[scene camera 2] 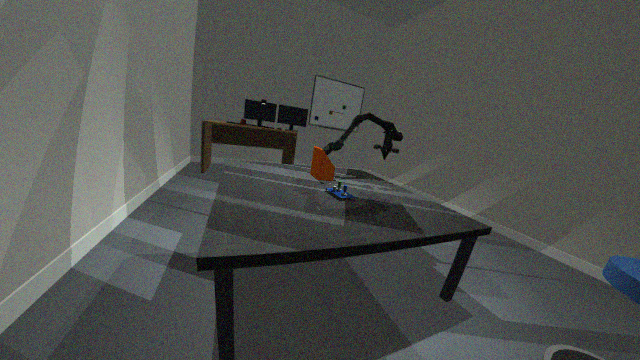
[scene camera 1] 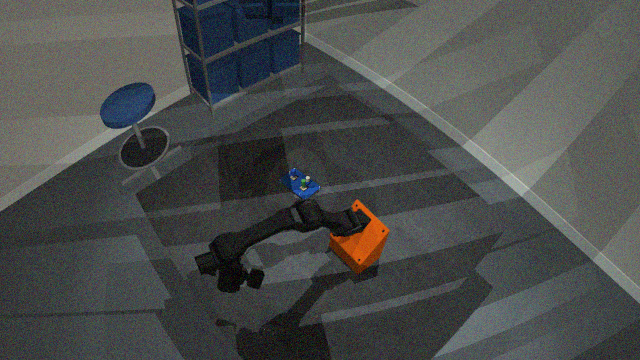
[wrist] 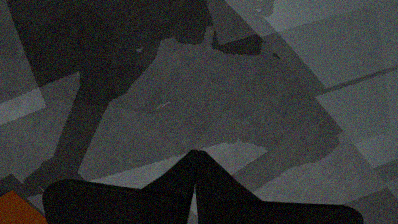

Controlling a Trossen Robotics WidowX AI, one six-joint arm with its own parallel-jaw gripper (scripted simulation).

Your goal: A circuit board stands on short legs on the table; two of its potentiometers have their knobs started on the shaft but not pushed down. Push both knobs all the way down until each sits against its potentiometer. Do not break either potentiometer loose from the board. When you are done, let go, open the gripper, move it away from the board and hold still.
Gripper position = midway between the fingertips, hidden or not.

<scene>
The gripper (scene camera 1: 238, 284) is shut, holding nothing.
The gripper is seen too in the wrist view (wrist: 197, 156).
</scene>
